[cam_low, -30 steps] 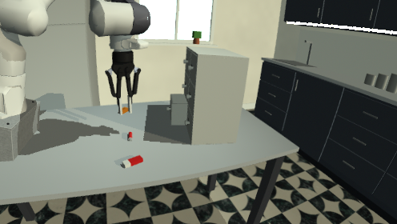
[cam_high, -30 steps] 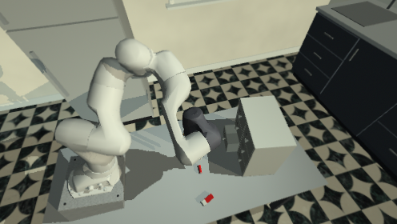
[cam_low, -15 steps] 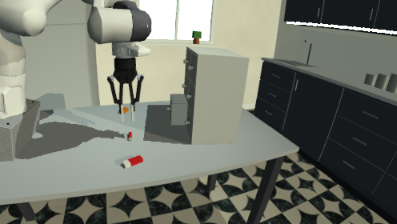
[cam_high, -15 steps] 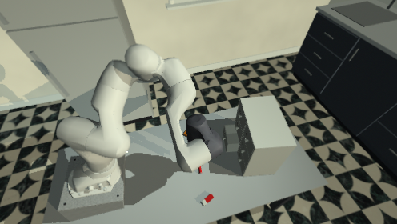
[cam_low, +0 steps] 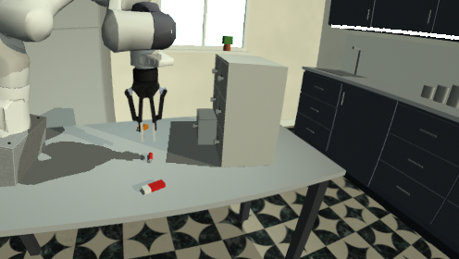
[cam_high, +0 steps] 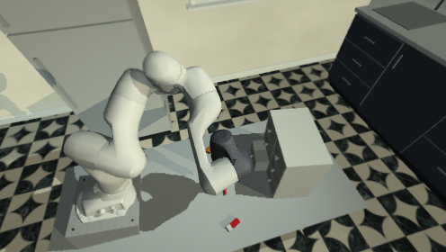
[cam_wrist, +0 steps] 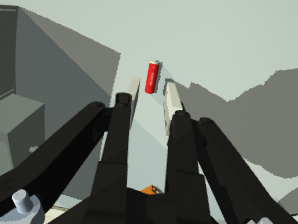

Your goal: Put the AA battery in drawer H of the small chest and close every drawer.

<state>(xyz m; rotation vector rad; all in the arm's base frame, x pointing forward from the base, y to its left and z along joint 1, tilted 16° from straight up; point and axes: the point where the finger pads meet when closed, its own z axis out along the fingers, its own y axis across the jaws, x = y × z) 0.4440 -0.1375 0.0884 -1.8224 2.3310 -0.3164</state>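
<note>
The AA battery lies 10 cm below my hand. The rest, counted from my hand: drawer marked H 29 cm ahead, 6 cm to the left, 7 cm below; then red-and-white block 4 cm behind, 16 cm to the right, 10 cm below; then orange piece 3 cm ahead, 26 cm to the left, 10 cm below.
</note>
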